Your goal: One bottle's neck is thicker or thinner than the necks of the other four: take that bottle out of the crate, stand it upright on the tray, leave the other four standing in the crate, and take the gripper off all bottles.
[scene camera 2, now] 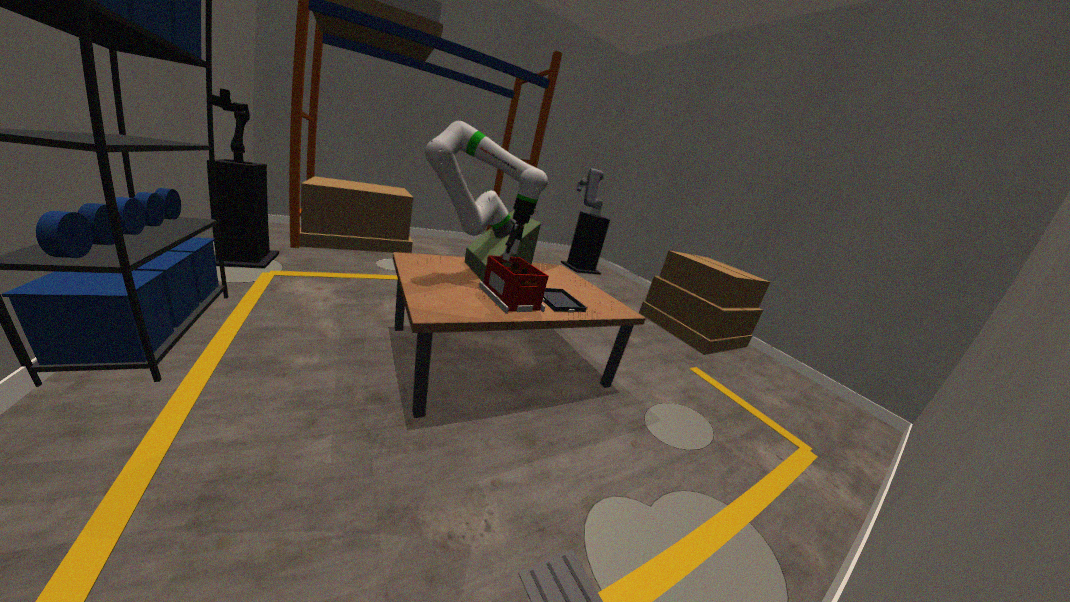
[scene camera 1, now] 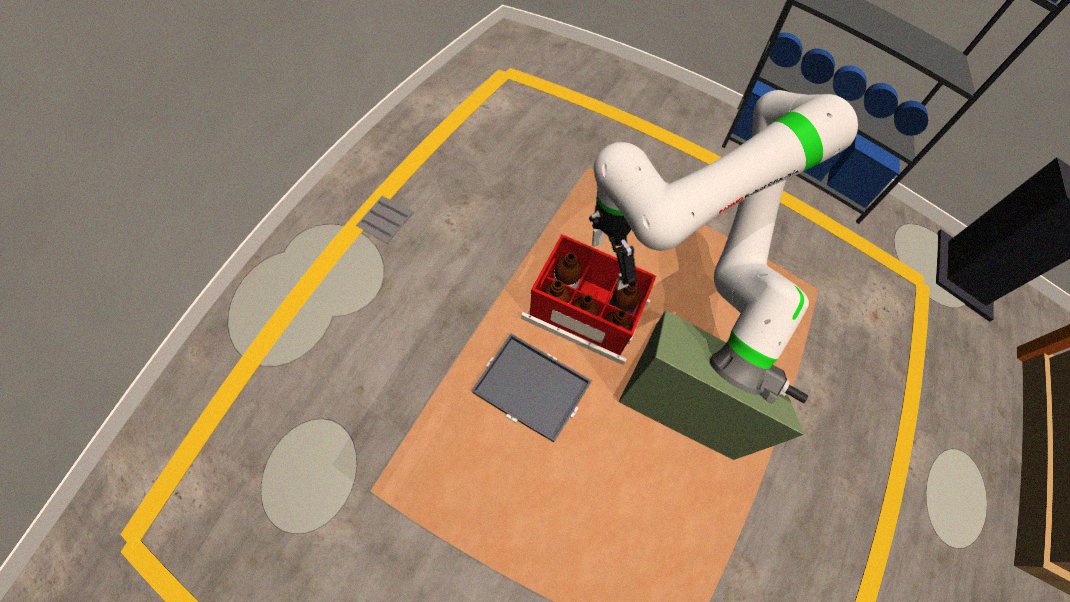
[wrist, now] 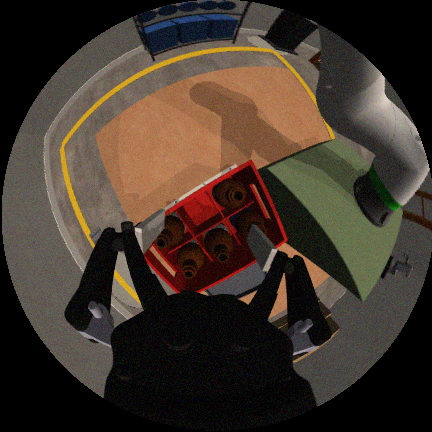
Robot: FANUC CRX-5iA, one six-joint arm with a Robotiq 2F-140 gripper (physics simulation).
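Frame: origin at the arm's base, x ahead, y left, z up, level; millimetres.
Where they show: gripper, fingertip midpoint: (scene camera 2: 509, 256) (scene camera 1: 609, 265) (wrist: 207, 226); arm's base, link origin: (scene camera 2: 506, 229) (scene camera 1: 736, 375) (wrist: 371, 200).
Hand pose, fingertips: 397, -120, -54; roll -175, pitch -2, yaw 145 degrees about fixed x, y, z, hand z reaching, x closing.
Each offset is from my fingertips to the top centre of the thing, as dx, dy, dz. "spot": to the spot under its first point. Level surfaces: height alone.
The red crate @[+10, +43, -35] (scene camera 1: 540, 305) (scene camera 2: 527, 288) (wrist: 269, 201) stands on the table. Five brown bottles stand in it: (wrist: 231, 194), (wrist: 169, 232), (wrist: 190, 258), (wrist: 219, 243) and one @[-86, +79, -47] (wrist: 249, 222) partly hidden by the right fingertip in the wrist view. The middle compartment of the row farther from the tray is empty. I cannot tell from these views which neck differs. My gripper (scene camera 1: 612, 259) (scene camera 2: 511, 252) (wrist: 207, 226) is open, fingers wide apart above the crate, holding nothing. The grey tray @[spot: +26, +313, -205] (scene camera 1: 531, 385) (scene camera 2: 564, 300) (wrist: 235, 282) lies beside the crate with no bottle on it.
A large green block (scene camera 1: 695, 396) (wrist: 320, 200) stands beside the crate, below the arm's base. A pale strip @[spot: +3, +143, -180] (scene camera 1: 572, 336) runs along the crate's tray side. The orange-brown table @[dz -210] (scene camera 1: 561, 509) (scene camera 2: 448, 299) (wrist: 170, 130) carries them all. The arm's shadow falls across the table.
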